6 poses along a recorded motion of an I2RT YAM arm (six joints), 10 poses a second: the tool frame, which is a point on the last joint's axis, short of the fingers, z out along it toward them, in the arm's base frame.
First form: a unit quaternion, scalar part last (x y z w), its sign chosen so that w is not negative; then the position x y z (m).
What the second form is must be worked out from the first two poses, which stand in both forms.
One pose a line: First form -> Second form
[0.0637, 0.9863, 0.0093, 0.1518, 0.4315, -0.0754, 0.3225] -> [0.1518, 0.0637, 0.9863, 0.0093, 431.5, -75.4, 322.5]
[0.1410, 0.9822, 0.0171, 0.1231, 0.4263, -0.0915, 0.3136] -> [0.1231, 0.1410, 0.9822, 0.0171, 426.3, -91.5, 313.6]
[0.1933, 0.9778, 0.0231, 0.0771, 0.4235, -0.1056, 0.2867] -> [0.0771, 0.1933, 0.9778, 0.0231, 423.5, -105.6, 286.7]
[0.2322, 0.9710, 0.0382, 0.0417, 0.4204, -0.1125, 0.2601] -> [0.0417, 0.2322, 0.9710, 0.0382, 420.4, -112.5, 260.1]
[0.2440, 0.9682, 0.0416, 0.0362, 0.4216, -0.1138, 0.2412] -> [0.0362, 0.2440, 0.9682, 0.0416, 421.6, -113.8, 241.2]
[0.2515, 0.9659, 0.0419, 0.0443, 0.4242, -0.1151, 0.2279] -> [0.0443, 0.2515, 0.9659, 0.0419, 424.2, -115.1, 227.9]
